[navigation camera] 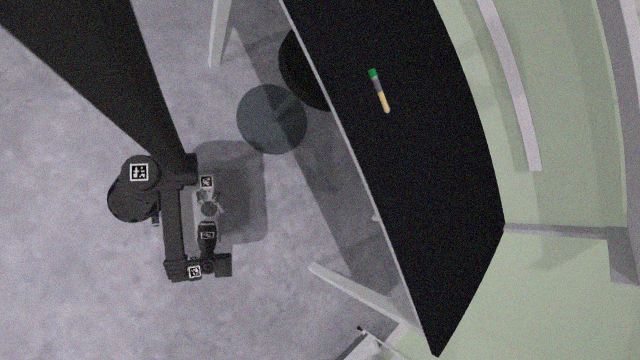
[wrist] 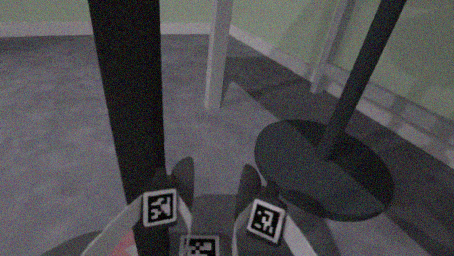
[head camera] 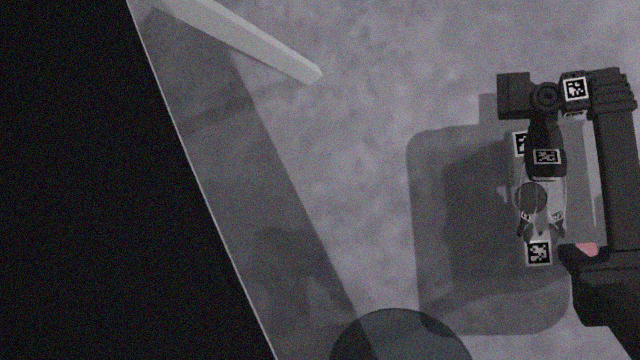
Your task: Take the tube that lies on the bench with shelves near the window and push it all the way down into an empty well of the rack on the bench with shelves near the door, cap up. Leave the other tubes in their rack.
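Frame: origin at the robot's base, x ahead, y left, z up, level; millimetres.
Seen in the pictures: gripper, fingertip midpoint: (navigation camera: 208, 189) (wrist: 216, 179) (head camera: 540, 242); robot's base, link origin: (navigation camera: 208, 207) (head camera: 529, 197).
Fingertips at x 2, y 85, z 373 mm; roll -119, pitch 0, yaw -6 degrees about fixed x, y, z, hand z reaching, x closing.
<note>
Pixels of each thing's top centre, then the offset from my fingertips to it. Level surfaces: height alone.
- tube, top centre: (navigation camera: 383, 89) 357 mm ahead, 187 mm left, 561 mm up
- bench, surface height: 541 mm up
- round stool base, top centre: (wrist: 322, 156) (navigation camera: 274, 117) 402 mm ahead, 434 mm left, 343 mm down
The tube (navigation camera: 380, 92) lies on the black top of the bench (navigation camera: 430, 200) (head camera: 120, 200) in the navigation view, its green cap toward the top of the picture and its tan end lower right. My gripper (head camera: 541, 232) (navigation camera: 207, 195) (wrist: 216, 179) is open, with nothing between its fingers. It is over the floor and the robot's base, beside the bench and apart from the tube. The tube does not show in the head or wrist view. The rack on the bench near the door does not show in these views.
A round stool base (head camera: 400, 337) (navigation camera: 257, 120) (wrist: 295, 175) stands on the floor between me and the bench, its dark seat (navigation camera: 300, 75) partly under the bench edge. Splayed bench legs (head camera: 260, 45) (navigation camera: 357, 292) (wrist: 218, 60) reach outward. A pale rail (navigation camera: 520, 100) runs behind the bench top.
</note>
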